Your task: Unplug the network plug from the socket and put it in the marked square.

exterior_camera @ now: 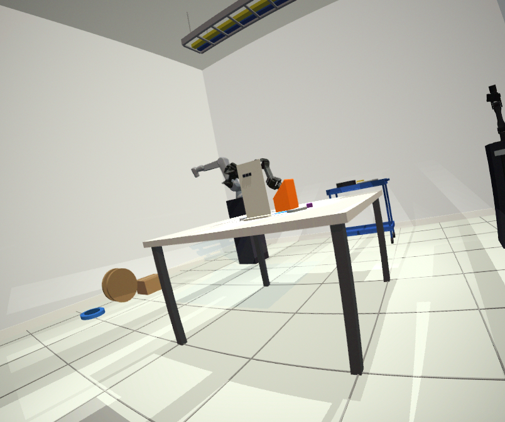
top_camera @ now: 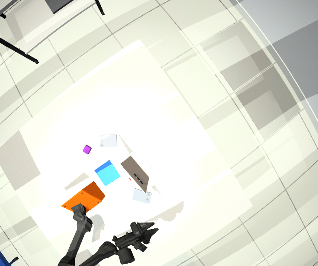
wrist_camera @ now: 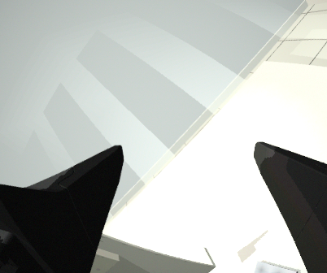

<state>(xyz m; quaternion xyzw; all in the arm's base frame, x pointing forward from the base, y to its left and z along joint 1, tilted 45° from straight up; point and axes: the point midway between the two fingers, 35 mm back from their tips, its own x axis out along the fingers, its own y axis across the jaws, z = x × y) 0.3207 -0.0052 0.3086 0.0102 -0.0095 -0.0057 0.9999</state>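
Right now my gripper tip is 10 mm short of the network plug, 260 mm to the right of it and 30 mm above it. Also, from my gripper tip: upright beige panel (30 mm ahead, 250 mm to the left, 140 mm below); then blue marked square (180 mm behind, 310 mm to the left, 310 mm below).
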